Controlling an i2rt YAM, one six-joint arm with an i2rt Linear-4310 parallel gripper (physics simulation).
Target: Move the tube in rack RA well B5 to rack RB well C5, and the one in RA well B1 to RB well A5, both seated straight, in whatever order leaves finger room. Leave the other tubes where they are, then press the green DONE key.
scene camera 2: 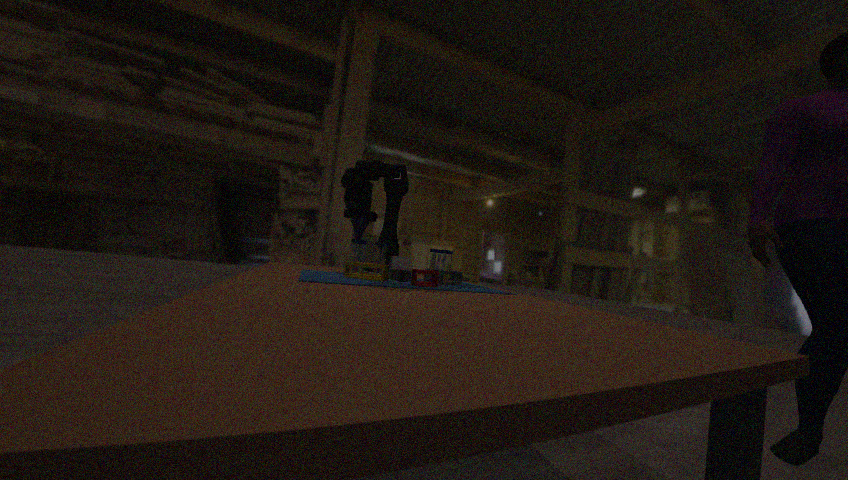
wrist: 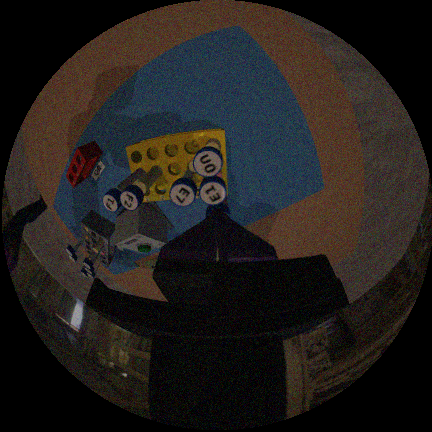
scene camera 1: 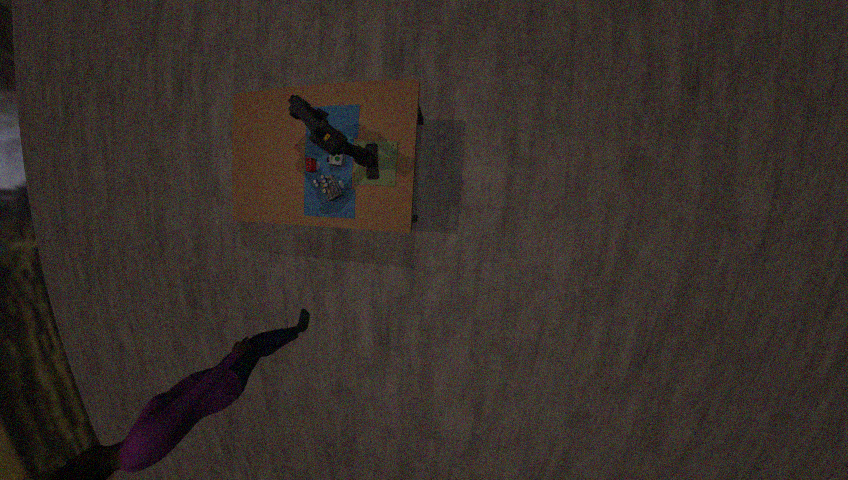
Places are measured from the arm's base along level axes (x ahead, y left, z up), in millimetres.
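Pixels of known places: gripper, fingertip midpoint: point(scene camera 2: 357, 240) point(wrist: 217, 214); arm's base, origin of the base link: point(scene camera 1: 372, 161).
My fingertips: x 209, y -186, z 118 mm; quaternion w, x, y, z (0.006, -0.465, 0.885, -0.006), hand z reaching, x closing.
For each thing: its top centre in the pictures, then the offset to it from my fingertips. "spot": a spot on its surface instead. Level surfaces: height alone.
- Capped tubes marked U0, surface spot: point(wrist: 207, 161) spot: dx +41, dy -20, dz +2 mm
- E7, surface spot: point(wrist: 183, 192) spot: dx +32, dy +9, dz +2 mm
- E1, middle of its top: point(wrist: 212, 193) dx +19, dy -8, dz +2 mm
- grey rack, middle of its top: point(wrist: 94, 246) point(scene camera 2: 444, 270) point(scene camera 1: 329, 188) dx +46, dy +330, dz -73 mm
- green key, middle of its top: point(wrist: 141, 251) point(scene camera 1: 336, 158) dx -20, dy +167, dz -49 mm
- small red rack, middle of its top: point(wrist: 74, 168) point(scene camera 2: 425, 270) point(scene camera 1: 308, 164) dx +180, dy +182, dz -73 mm
- blue mat's, its level: dz -123 mm
The yellow rack point(wrist: 176, 192) point(scene camera 2: 365, 275) stands on the blue mat. Capped tubes marked U0 point(wrist: 207, 161), E7 point(wrist: 183, 192) and E1 point(wrist: 213, 190) stand at its right end in the wrist view, and two more caps point(wrist: 131, 197) point(wrist: 112, 200) show at its left. My gripper point(wrist: 217, 214) point(scene camera 2: 361, 237) is shut, with its tips right at another blue cap that they mostly hide; I see no tube between them. A grey rack point(wrist: 91, 243) with several capped tubes stands at lower left. The green key point(wrist: 144, 248) point(scene camera 1: 338, 158) sits on a grey box. Rack and well labels are unreadable.
A small red rack point(wrist: 90, 159) point(scene camera 1: 310, 164) point(scene camera 2: 424, 277) stands near the blue mat's point(wrist: 270, 115) edge, with a white tag beside it. A pale green mat point(scene camera 1: 386, 173) lies near the arm base. A person point(scene camera 1: 190, 404) point(scene camera 2: 791, 160) is beyond the table.
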